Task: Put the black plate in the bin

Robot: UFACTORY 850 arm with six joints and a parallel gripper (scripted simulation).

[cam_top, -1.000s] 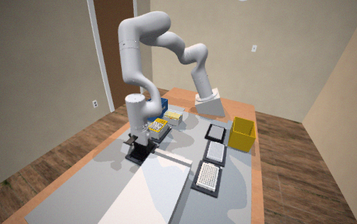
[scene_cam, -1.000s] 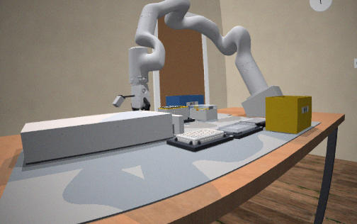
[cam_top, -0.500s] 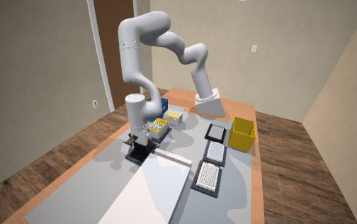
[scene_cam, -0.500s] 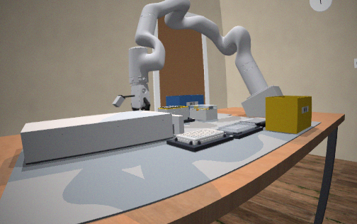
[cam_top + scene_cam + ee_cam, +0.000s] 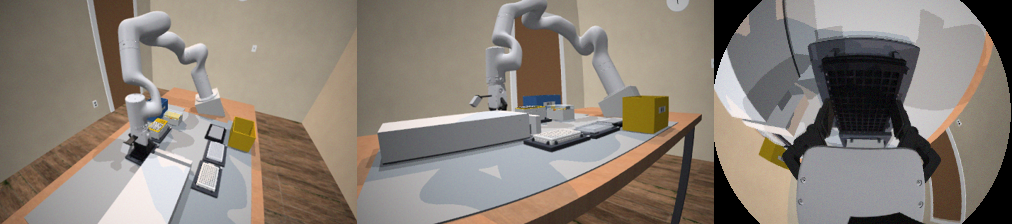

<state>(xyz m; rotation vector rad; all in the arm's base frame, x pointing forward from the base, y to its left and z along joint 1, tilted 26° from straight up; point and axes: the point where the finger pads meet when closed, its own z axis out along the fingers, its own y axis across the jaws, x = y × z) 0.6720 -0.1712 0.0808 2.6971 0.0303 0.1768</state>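
Right now my hand is 3 cm above the dark work nest N2. From my hand the other things lie so: yellow-topped tip box: 19 cm behind, 1 cm to the right, 2 cm above; then black plate: 1 cm below; then long white cooler: 18 cm ahead, 19 cm to the left.
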